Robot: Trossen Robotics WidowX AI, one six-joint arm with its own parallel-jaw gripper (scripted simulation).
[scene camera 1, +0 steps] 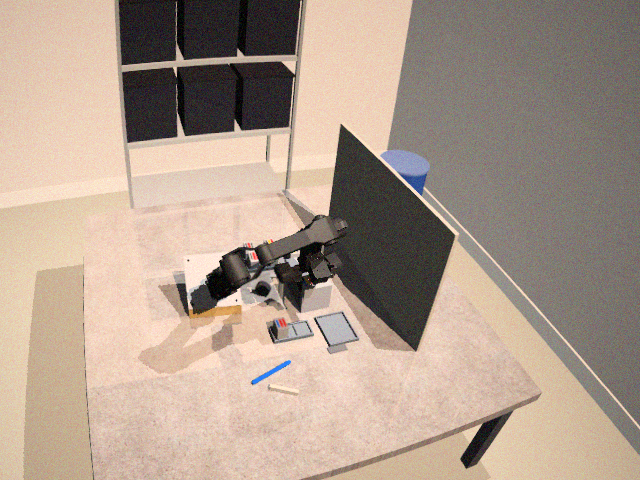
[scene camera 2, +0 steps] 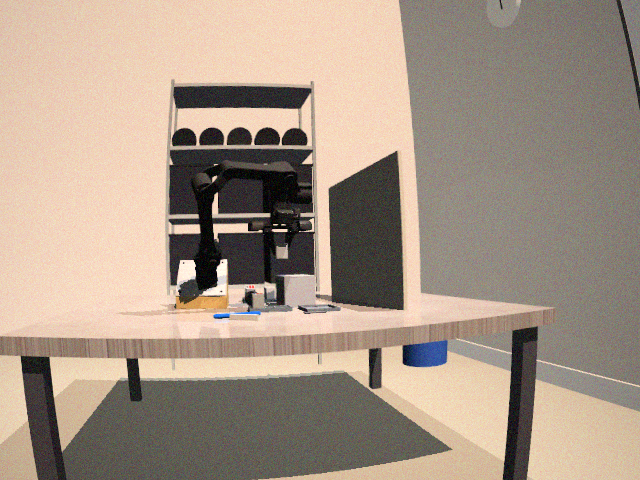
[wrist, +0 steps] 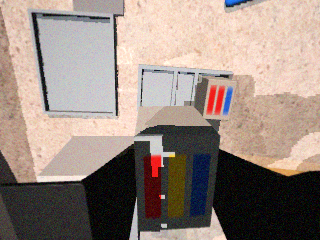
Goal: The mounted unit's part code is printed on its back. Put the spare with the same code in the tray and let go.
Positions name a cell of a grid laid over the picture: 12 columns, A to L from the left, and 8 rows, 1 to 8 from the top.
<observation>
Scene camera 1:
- gripper: F5
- flat grey tray: G6
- grey mounted unit: G5
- tall dark panel: H5
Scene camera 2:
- gripper: F5
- grey mounted unit: F5
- tall dark panel: G4
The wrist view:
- gripper: G6
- low grey holder: F3
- flat grey tray: C2
</observation>
